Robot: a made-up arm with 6 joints. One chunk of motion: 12 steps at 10 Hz.
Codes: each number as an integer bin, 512 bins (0 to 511) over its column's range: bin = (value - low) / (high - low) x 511, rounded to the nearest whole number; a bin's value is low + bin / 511 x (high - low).
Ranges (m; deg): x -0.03..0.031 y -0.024..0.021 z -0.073..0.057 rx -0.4..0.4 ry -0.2..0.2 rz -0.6..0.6
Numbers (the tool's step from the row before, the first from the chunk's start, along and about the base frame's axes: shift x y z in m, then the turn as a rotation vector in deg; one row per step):
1: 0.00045 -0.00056 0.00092 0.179 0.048 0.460
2: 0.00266 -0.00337 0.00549 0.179 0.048 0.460
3: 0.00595 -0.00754 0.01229 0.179 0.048 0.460
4: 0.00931 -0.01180 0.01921 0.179 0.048 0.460
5: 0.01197 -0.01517 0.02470 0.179 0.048 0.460
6: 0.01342 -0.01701 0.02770 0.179 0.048 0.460
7: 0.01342 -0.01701 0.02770 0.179 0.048 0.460
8: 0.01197 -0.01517 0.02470 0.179 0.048 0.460
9: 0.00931 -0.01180 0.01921 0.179 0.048 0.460
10: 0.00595 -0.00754 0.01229 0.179 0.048 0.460
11: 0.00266 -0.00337 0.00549 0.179 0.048 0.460
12: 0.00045 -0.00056 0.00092 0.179 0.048 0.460
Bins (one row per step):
1: 255 266 291 370 317 451
2: 274 234 309 370 317 451
3: 301 187 335 370 317 451
4: 329 139 362 370 317 451
5: 352 100 384 370 317 451
6: 364 79 396 370 317 451
7: 364 79 396 370 317 451
8: 352 100 384 370 317 451
9: 329 139 362 370 317 451
10: 301 187 335 370 317 451
11: 274 234 309 370 317 451
12: 255 266 291 370 317 451

